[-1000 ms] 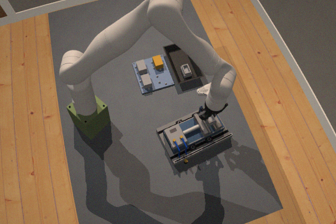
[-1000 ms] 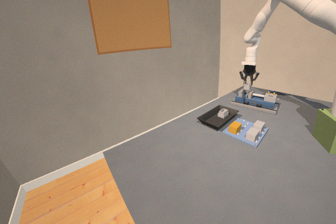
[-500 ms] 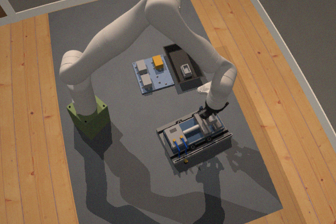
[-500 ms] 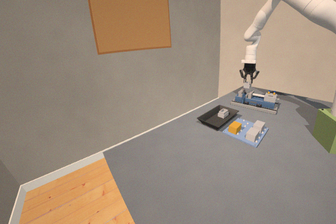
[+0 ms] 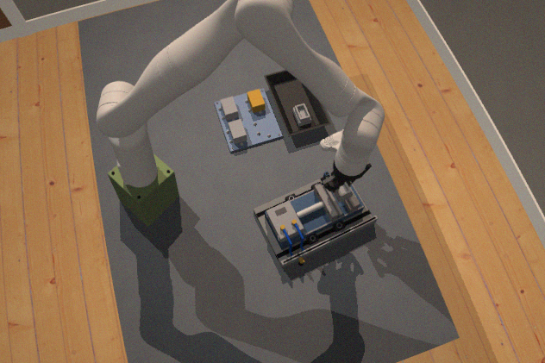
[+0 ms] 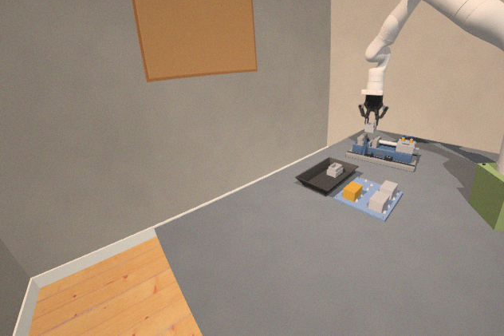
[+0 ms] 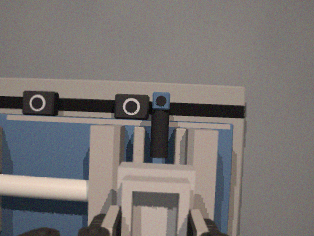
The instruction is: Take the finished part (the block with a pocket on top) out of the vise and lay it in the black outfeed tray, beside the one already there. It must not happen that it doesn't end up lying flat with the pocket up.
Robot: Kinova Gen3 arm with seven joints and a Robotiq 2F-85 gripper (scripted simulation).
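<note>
The tray floor lies 20 mm behind my hand, 360 mm to the left of it and 160 mm below it. Round my hand: vise: 70 mm behind, 20 mm to the right, 130 mm below; light blue fixture plate: 180 mm behind, 350 mm to the left, 160 mm below; cylinder rod: 90 mm behind, 20 mm to the right, 90 mm below.
</note>
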